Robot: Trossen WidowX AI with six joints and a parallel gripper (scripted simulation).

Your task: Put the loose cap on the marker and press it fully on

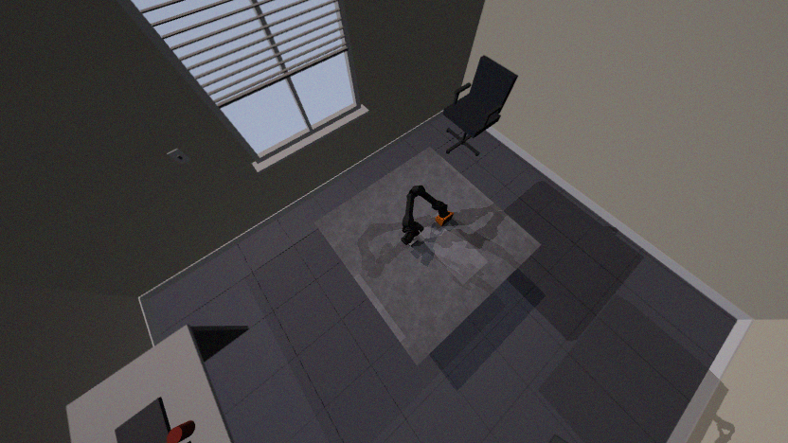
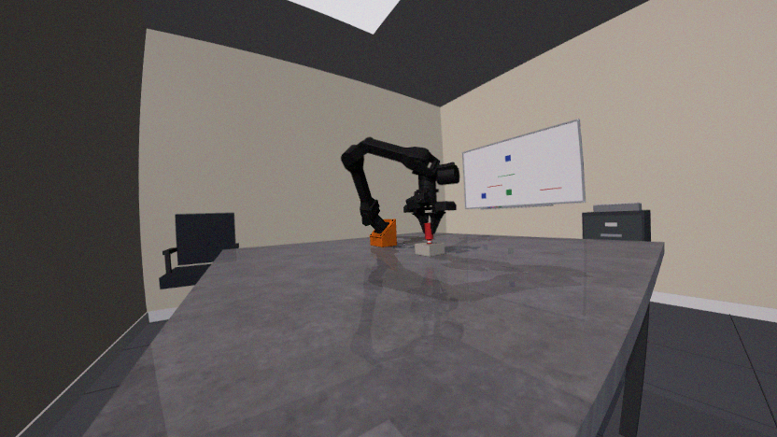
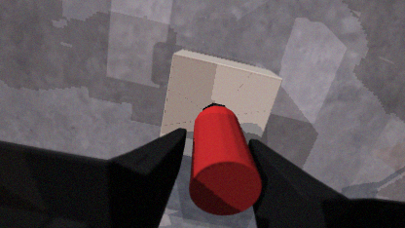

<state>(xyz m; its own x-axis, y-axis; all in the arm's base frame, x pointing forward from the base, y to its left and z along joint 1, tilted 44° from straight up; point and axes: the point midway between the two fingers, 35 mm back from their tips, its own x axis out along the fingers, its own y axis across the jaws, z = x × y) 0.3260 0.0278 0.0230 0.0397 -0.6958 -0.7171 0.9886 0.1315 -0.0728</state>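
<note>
Now: the red cap 10 mm above my gripper tip. Round my gripper tip: holder block (50 mm below).
</note>
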